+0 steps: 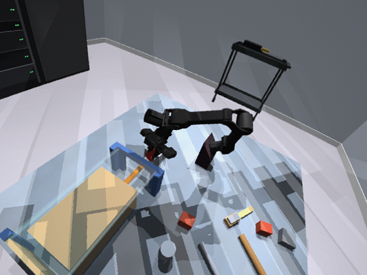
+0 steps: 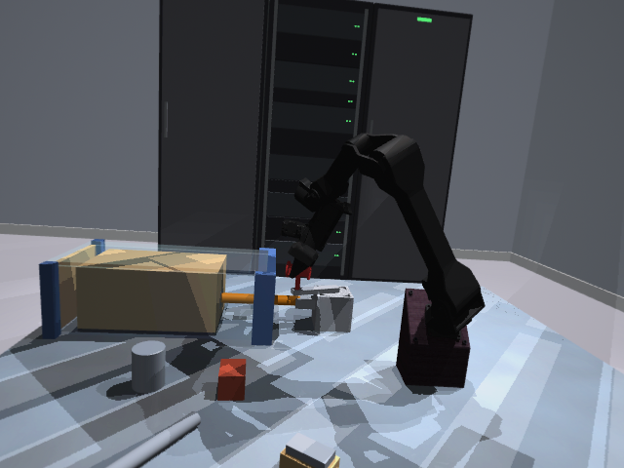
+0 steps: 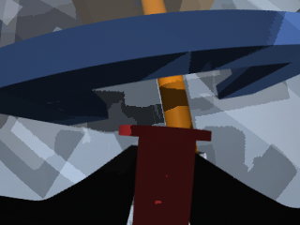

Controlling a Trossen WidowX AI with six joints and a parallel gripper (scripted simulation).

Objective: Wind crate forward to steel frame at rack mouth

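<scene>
Now: gripper tip 50 mm past the crank handle, 10 mm to the left of it and 30 mm above it. The rest, counted from my gripper tip: red knob: 20 mm behind; grey winch: 120 mm behind, 50 mm to the right, 100 mm below; frame: 50 mm ahead, 20 mm to the right, 30 mm below.
</scene>
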